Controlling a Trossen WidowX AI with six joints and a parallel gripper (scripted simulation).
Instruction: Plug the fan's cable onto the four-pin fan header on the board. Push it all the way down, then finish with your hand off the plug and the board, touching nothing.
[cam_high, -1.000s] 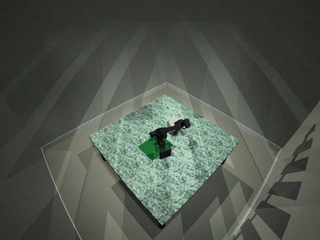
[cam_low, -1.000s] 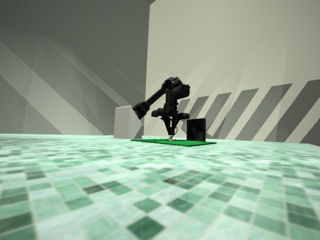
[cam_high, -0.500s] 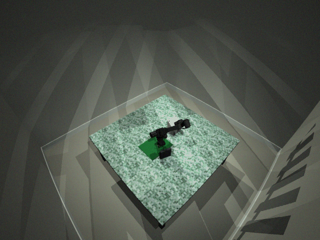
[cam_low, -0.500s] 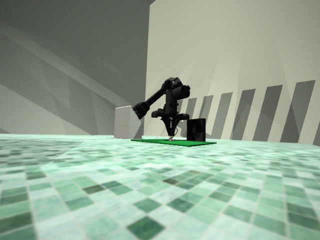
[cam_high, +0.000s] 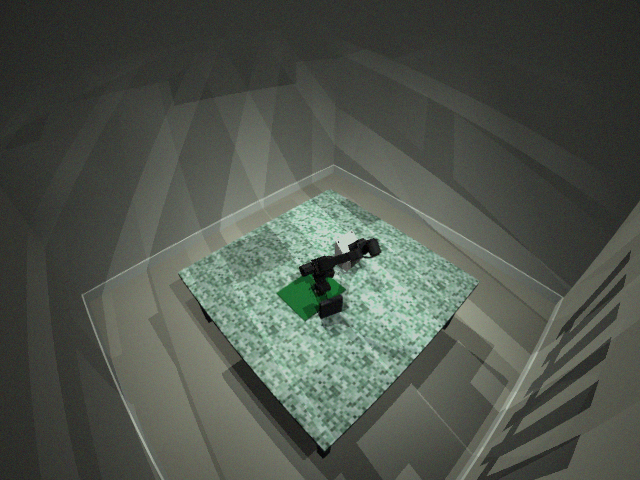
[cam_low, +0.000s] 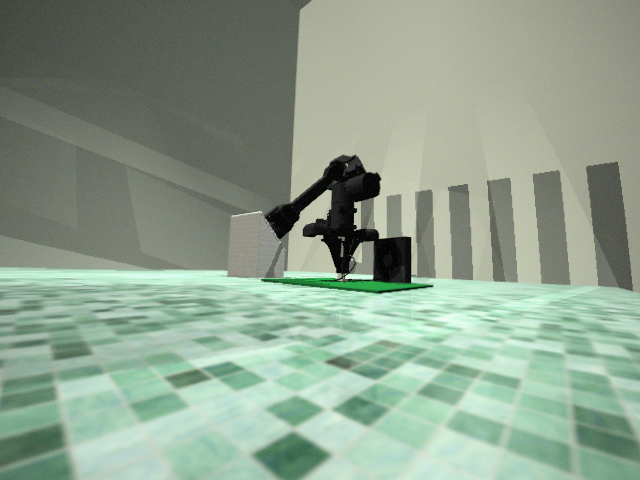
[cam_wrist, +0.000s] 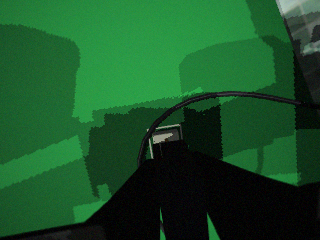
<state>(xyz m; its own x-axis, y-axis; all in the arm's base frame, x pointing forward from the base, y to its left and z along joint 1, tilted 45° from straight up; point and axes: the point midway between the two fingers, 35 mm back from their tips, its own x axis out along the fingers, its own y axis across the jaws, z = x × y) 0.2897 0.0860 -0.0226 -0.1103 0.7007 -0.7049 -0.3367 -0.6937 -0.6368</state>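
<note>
The header key lies 20 mm below my gripper tip and 10 mm to the right of it. Round my gripper tip: white four-pin fan header (30 mm below, 10 mm ahead); then green board (50 mm below, 40 mm ahead, 30 mm to the right); then black plug (10 mm ahead, 10 mm above).
</note>
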